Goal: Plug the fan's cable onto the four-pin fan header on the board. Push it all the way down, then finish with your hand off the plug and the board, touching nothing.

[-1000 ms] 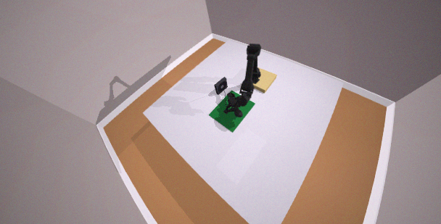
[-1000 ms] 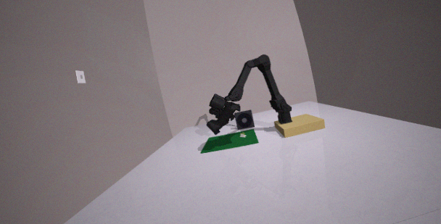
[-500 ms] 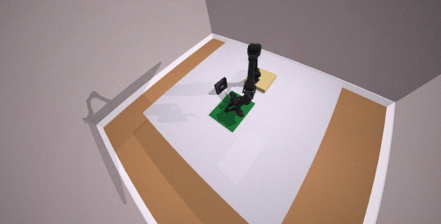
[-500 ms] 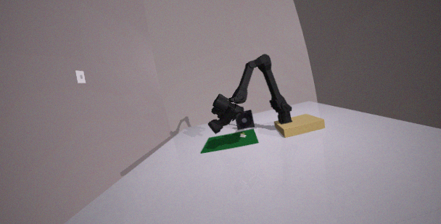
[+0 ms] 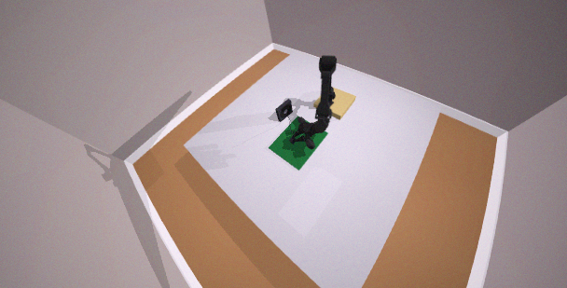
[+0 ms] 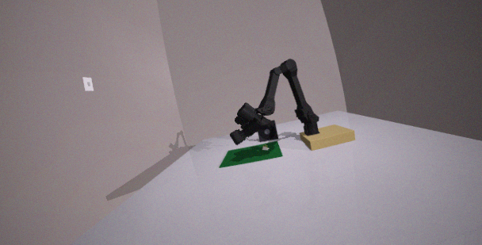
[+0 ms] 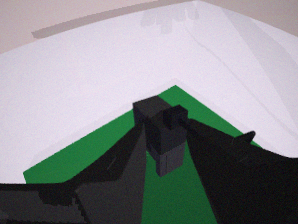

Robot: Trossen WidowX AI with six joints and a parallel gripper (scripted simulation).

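Now: the black fan plug 1 cm below my gripper tip. Round my gripper tip: green board (5 cm behind, 1 cm to the right, 11 cm below); then black fan (14 cm behind, 21 cm to the right, 4 cm below); then white four-pin fan header (13 cm behind, 3 cm to the right, 10 cm below).
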